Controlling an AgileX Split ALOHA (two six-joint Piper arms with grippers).
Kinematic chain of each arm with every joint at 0, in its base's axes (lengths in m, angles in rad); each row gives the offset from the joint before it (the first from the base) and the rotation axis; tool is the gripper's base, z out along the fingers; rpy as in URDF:
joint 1: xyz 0 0 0.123 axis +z
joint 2: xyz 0 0 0 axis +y
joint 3: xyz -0.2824 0 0.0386 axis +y
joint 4: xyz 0.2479 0 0.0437 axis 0.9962 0 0.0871
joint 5: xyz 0 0 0 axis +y
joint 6: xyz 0.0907 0 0.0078 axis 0.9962 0 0.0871
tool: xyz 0 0 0 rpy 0 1.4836 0
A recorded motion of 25 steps. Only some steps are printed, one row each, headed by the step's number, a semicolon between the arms.
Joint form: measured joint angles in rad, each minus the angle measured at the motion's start. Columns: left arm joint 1, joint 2, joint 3, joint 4, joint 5, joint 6; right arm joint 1, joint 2, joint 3, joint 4, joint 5, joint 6.
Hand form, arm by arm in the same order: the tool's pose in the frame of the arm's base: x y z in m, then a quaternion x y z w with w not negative. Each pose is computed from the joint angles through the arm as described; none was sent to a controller.
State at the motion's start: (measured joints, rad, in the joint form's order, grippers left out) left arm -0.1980 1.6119 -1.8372 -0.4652 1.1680 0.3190; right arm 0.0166 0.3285 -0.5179 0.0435 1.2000 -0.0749
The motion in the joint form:
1: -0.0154 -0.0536 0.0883 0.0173 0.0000 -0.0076; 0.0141 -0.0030 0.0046 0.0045 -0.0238 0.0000
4: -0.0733 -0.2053 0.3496 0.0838 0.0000 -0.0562; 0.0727 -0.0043 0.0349 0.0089 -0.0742 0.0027
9: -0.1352 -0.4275 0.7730 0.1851 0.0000 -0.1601; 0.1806 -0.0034 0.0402 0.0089 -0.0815 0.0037
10: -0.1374 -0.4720 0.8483 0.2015 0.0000 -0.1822; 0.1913 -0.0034 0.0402 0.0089 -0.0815 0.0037
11: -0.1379 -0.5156 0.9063 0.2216 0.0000 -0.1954; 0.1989 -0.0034 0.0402 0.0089 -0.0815 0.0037
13: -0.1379 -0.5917 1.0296 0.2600 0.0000 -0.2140; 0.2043 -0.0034 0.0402 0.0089 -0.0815 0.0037
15: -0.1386 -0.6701 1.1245 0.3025 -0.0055 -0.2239; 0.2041 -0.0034 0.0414 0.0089 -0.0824 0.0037
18: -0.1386 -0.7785 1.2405 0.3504 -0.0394 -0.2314; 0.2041 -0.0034 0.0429 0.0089 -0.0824 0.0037
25: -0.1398 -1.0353 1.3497 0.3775 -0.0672 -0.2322; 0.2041 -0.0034 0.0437 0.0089 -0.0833 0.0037
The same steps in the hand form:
1: 0.3101 -0.1043 0.4328 0.22502 0.89125 -0.20544 0.33590; 0.0364 0.0052 0.2677 -0.04840 0.94297 0.01669 0.32893
4: 0.2648 -0.1060 0.4008 0.22722 0.91459 -0.18942 0.27573; 0.0398 0.0079 0.2618 -0.07328 0.93773 0.02896 0.33831
9: 0.1942 -0.0917 0.3311 0.20781 0.95137 -0.15162 0.16949; 0.0394 0.0123 0.2606 -0.12307 0.93231 0.04734 0.33675
10: 0.1808 -0.0862 0.3186 0.19901 0.95712 -0.14385 0.15372; 0.0393 0.0127 0.2606 -0.12806 0.93164 0.04915 0.33649
11: 0.1691 -0.0804 0.3103 0.19490 0.96040 -0.13433 0.14698; 0.0392 0.0130 0.2606 -0.13160 0.93115 0.05042 0.33630
13: 0.1470 -0.0694 0.2884 0.18934 0.96719 -0.11405 0.12522; 0.0391 0.0132 0.2606 -0.13411 0.93079 0.05133 0.33617
15: 0.1281 -0.0592 0.2736 0.19002 0.96967 -0.09358 0.12198; 0.0392 0.0132 0.2603 -0.13400 0.93086 0.05128 0.33603
18: 0.1065 -0.0473 0.2557 0.19157 0.96907 -0.07253 0.13764; 0.0392 0.0132 0.2598 -0.13401 0.93111 0.05123 0.33533
25: 0.0694 -0.0319 0.2498 0.19475 0.95214 -0.07129 0.22454; 0.0393 0.0132 0.2597 -0.13399 0.93110 0.05123 0.33538

